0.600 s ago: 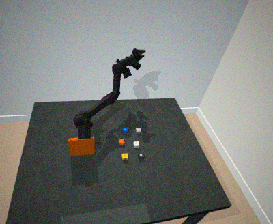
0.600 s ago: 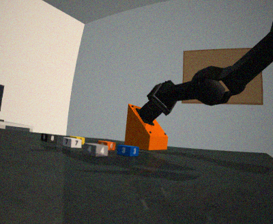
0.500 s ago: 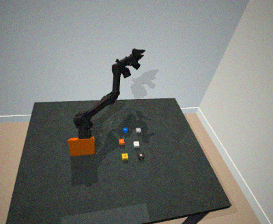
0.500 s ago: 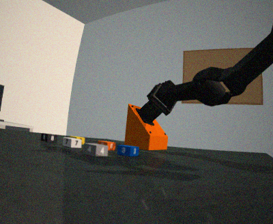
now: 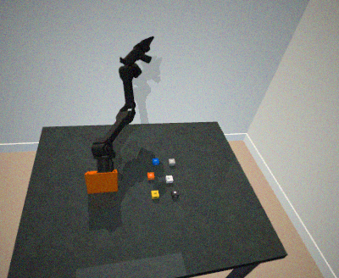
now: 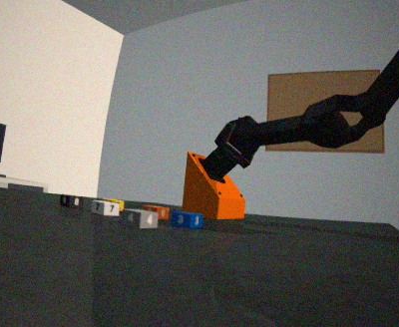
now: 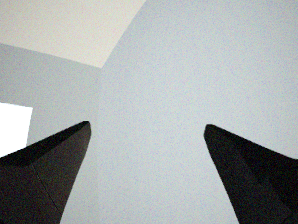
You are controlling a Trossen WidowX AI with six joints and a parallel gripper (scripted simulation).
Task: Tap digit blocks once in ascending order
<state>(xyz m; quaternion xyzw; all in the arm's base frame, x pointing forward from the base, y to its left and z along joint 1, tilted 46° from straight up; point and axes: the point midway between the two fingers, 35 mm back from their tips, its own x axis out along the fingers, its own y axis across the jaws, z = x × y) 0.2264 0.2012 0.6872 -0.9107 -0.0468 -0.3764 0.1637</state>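
Right now the orange block is 60 cm to the right of my gripper tip and 46 cm below it. The rest, counted from my gripper tip: blue block: 51 cm to the right, 46 cm below, 3 cm ahead; then grey block: 51 cm to the right, 46 cm below, 12 cm ahead; then white block: 63 cm to the right, 46 cm below, 9 cm ahead.
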